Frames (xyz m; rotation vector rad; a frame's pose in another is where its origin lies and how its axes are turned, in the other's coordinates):
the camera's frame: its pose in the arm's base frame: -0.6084 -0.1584 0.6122 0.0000 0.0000 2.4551
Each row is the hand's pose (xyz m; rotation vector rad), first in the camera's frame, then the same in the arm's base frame.
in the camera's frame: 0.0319 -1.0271 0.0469 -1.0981 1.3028 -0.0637
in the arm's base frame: 0.0179 0.6563 0.6591 -1.9214 -0.7169 1.6632
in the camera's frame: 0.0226 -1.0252 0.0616 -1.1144 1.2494 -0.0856
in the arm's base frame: 0.0239 0.6489 0.6738 -1.8630 -0.7552 1.6706
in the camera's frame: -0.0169 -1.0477 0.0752 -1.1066 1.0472 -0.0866
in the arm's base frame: 0.0687 0.6413 0.6874 -1.6495 -0.8373 1.7893
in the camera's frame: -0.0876 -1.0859 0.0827 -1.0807 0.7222 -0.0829
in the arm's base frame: 0.1476 0.6260 0.6949 -1.2869 -0.9550 1.9497
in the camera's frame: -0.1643 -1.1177 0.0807 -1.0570 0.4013 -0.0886
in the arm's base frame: 0.2271 0.6020 0.6929 -0.9117 -1.0692 2.0471
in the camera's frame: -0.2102 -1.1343 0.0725 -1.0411 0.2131 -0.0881
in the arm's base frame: 0.2731 0.5857 0.6847 -0.6872 -1.1331 2.0848
